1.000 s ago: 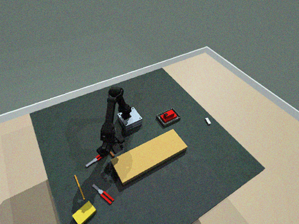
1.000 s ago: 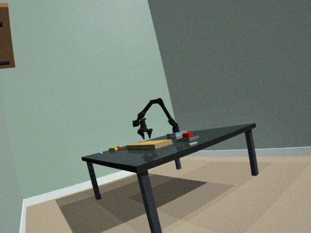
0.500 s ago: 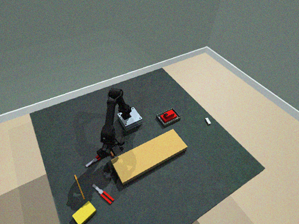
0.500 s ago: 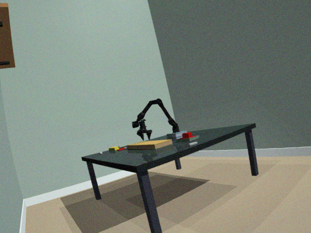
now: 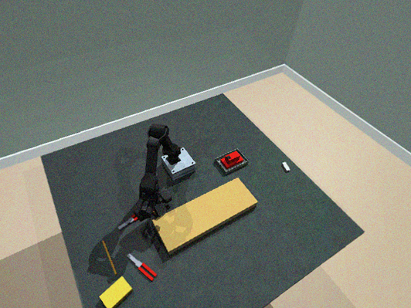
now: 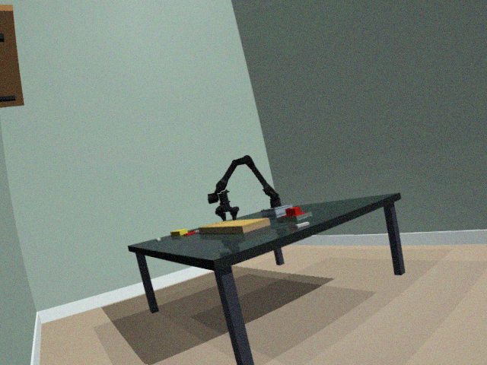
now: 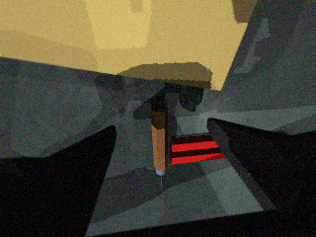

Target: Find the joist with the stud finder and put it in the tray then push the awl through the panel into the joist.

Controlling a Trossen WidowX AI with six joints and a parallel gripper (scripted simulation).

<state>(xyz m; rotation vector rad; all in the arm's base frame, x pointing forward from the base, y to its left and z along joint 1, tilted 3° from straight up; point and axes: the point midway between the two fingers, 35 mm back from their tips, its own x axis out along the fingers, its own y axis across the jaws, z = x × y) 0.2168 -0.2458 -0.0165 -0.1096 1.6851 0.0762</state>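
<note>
Right now my gripper tip is 60 mm past the brown-handled awl, 10 mm to the left of it and 10 mm above it. From my gripper tip the other things lie so: indicator window: 520 mm to the left, 50 mm behind, 50 mm above; then orange pencil: 270 mm to the right, 70 mm ahead, 10 mm below; then yellow block: 310 mm to the right, 240 mm ahead.
</note>
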